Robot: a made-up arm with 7 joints.
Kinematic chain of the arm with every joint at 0, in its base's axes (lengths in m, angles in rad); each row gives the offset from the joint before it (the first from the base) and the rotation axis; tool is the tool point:
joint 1: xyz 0 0 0 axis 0 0.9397 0.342
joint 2: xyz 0 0 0 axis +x
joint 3: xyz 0 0 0 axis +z
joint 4: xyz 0.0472 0 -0.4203 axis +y
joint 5: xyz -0.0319 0 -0.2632 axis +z
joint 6: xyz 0 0 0 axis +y
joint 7: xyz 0 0 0 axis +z
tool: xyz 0 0 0
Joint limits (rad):
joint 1: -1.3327..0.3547
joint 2: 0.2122..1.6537
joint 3: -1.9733..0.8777
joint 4: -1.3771..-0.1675
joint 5: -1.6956..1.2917
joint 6: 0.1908..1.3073
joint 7: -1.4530..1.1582
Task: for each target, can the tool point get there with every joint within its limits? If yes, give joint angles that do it. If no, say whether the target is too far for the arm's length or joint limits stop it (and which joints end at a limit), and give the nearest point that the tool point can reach.
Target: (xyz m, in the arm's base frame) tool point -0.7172 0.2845 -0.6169
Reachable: no: too far | nearest point -0.3086 0.2362 -0.5281 | short by 0.421 m
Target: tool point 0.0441 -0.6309 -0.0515
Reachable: no: joint limits stop it (at a limit: joint 1, joint 2, joint 4) | nearest point 0.4648 -0.3227 -0.1473 | short by 0.530 m
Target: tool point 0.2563 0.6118 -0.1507
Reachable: yes | joints -0.3102 1.1410 0.4960 -0.5425 -1.2740 0.3357 -0.1718
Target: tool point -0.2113 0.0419 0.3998
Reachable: no: joint limits stop it (at a limit: joint 1, joint 2, joint 4) | nearest point -0.0300 0.4358 0.3886 | short by 0.434 m
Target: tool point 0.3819 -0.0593 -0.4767
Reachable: yes | joints -0.6782 0.4572 -1.4671 -1.1986 -0.8195 1.1707 0.1014
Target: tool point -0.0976 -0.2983 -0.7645
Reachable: no: too far | nearest point -0.0823 -0.1438 -0.6057 | short by 0.222 m
